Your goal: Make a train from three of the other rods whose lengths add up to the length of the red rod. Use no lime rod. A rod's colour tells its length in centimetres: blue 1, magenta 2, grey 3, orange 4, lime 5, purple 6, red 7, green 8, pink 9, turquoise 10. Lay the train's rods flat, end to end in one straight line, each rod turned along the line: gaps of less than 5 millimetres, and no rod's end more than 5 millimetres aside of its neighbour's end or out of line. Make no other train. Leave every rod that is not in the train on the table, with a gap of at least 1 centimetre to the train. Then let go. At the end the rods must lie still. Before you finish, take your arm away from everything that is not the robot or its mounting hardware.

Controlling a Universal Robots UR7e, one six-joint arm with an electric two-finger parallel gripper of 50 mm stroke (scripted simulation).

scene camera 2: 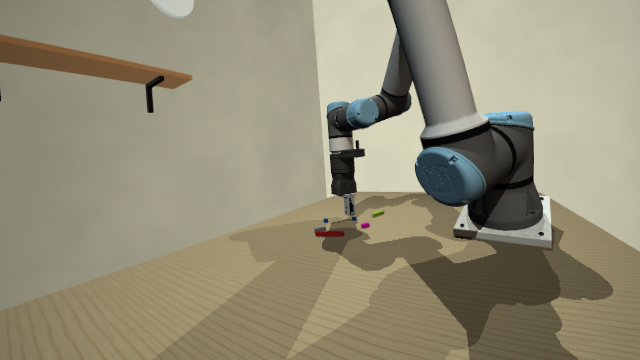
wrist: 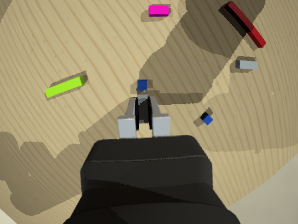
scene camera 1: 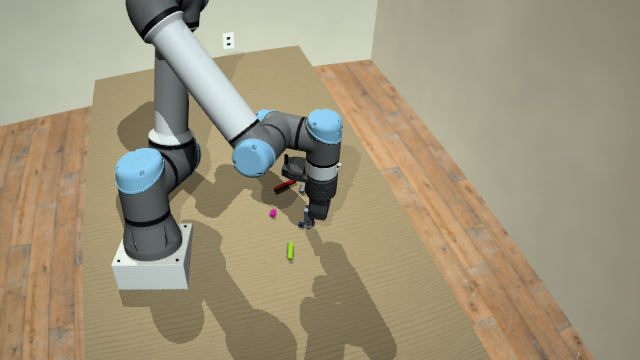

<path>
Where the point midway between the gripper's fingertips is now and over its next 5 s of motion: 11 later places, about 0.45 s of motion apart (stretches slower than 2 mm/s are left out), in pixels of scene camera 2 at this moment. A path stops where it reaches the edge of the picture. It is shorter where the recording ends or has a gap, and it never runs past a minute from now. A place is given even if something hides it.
My gripper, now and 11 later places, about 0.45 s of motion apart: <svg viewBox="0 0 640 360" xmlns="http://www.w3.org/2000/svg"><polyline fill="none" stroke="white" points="349,214 350,216 350,218 350,217 348,204 348,190 348,190 346,191 340,193 335,197 328,200 321,203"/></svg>
</path>
